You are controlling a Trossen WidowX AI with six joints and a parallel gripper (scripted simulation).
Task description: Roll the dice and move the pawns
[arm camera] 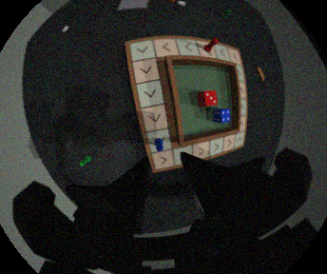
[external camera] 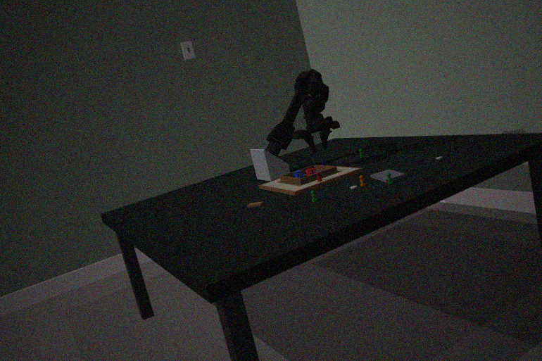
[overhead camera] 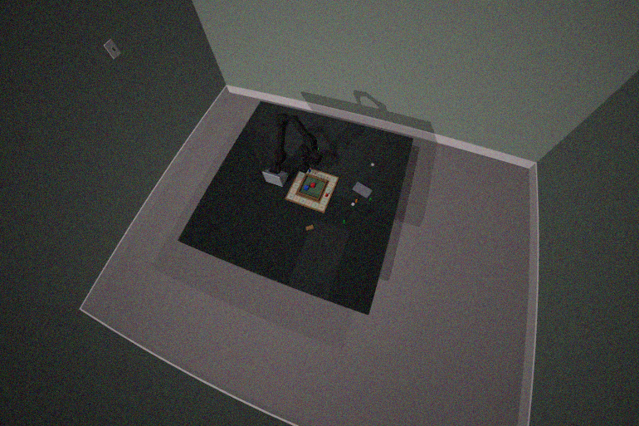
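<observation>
My gripper tip is 50 mm above the blue pawn. Round my gripper tip: grey card (390 mm ahead, 70 mm below, 10 mm to the right); then orange pawn (370 mm ahead, 100 mm to the right, 60 mm below); then red pawn (180 mm ahead, 140 mm to the right, 50 mm below).
</observation>
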